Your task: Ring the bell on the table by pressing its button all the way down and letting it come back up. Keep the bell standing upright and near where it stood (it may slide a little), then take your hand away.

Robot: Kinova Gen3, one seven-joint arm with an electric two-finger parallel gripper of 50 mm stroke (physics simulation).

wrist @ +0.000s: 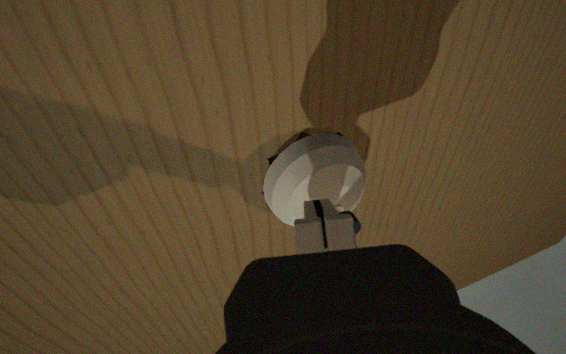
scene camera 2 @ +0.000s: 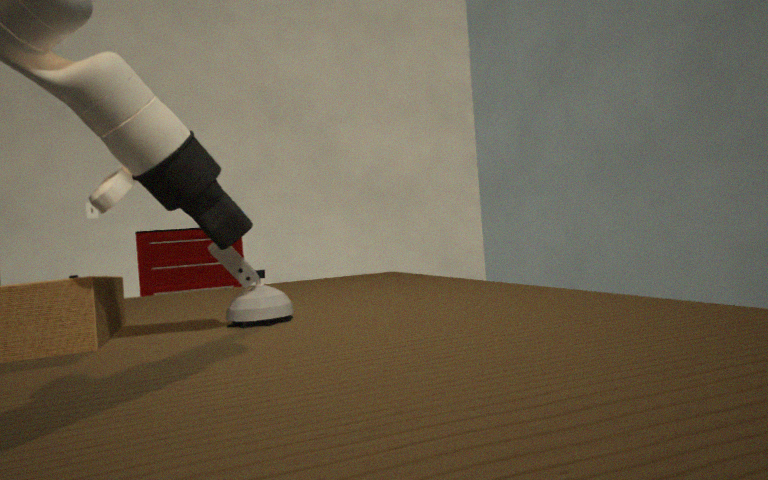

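The bell has a pale grey dome on a dark base and stands upright on the table. Its black button is up on a thin stem above the dome, partly hidden by the fingers in both views. My gripper is shut and empty, and slants down to the bell. Its fingertips are beside the button's stem, lower than the button's top and close to the top of the dome. I cannot tell whether they touch the stem or dome.
A wooden block stands on the table left of the bell in the scene view. A red drawer cabinet is behind the table. The arm's shadow falls across the table beside the bell.
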